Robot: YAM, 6 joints.
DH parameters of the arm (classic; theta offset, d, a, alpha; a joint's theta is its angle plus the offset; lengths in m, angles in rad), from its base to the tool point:
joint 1: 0 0.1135 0.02 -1.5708
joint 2: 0 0 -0.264 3.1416
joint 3: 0.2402 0 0.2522 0
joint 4: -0.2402 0 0.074 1.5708
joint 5: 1.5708 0 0 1.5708
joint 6: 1.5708 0.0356 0 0
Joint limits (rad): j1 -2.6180..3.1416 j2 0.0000..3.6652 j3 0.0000..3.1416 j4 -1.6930..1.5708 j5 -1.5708..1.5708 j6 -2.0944..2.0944
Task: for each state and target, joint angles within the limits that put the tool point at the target. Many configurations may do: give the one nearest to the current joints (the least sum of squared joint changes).
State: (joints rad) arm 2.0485 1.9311 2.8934 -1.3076 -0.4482 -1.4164
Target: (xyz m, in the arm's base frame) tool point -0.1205 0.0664 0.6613
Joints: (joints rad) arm 2.5058 1.6916 3.0795 -1.0575 -0.5344 -1.4164
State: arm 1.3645 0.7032 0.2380 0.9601 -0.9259 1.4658
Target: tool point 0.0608 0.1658 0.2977
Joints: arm 1.0658 0.8333 0.3685 0.9457 -0.8612 1.4658
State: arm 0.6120 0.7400 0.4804 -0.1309 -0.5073 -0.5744
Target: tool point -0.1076 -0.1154 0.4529
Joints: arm 0.9506 0.0000 1.1828 -0.1228 -0.6132 -0.5744
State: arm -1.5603 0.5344 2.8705 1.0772 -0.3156 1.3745
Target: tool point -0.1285 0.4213 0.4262
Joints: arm -1.2496 0.8214 2.9792 1.4795 -0.3162 1.3745
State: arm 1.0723 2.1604 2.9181 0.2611 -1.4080 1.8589
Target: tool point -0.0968 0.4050 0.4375
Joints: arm 1.7198 1.8791 1.9404 -0.0946 -1.5708 1.8589
